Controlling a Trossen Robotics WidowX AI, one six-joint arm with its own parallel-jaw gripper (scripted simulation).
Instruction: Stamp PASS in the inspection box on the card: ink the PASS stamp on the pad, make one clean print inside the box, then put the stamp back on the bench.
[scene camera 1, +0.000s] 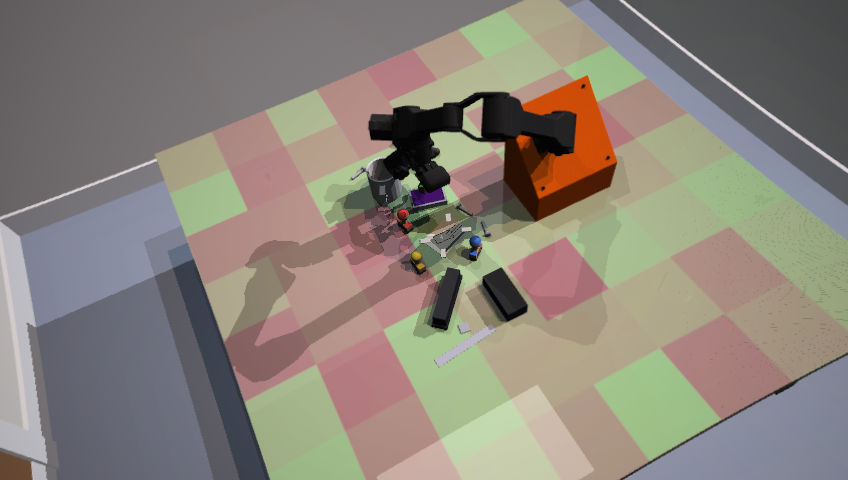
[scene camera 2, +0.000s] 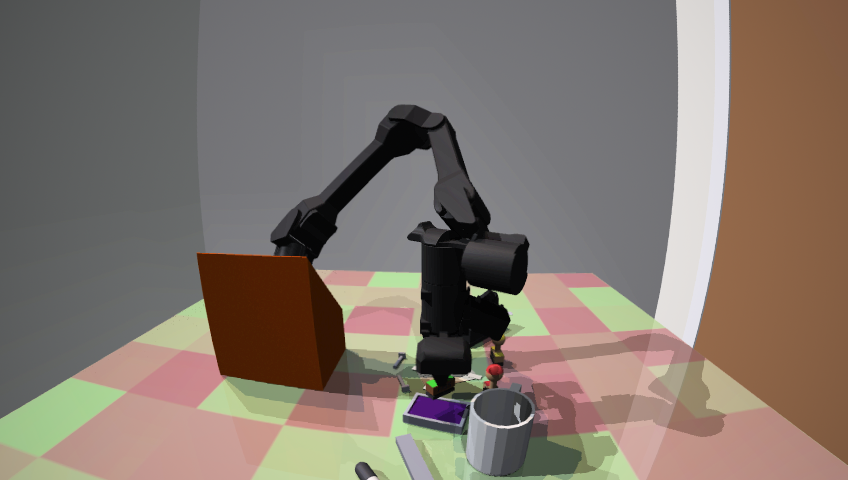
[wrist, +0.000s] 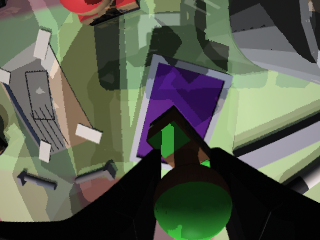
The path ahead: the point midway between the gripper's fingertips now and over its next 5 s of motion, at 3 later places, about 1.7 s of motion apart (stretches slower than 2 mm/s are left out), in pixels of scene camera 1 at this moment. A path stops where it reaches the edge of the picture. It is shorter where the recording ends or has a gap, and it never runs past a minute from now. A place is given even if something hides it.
My gripper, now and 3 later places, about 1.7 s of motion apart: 423, 181; 425, 189; 426, 185; 434, 206
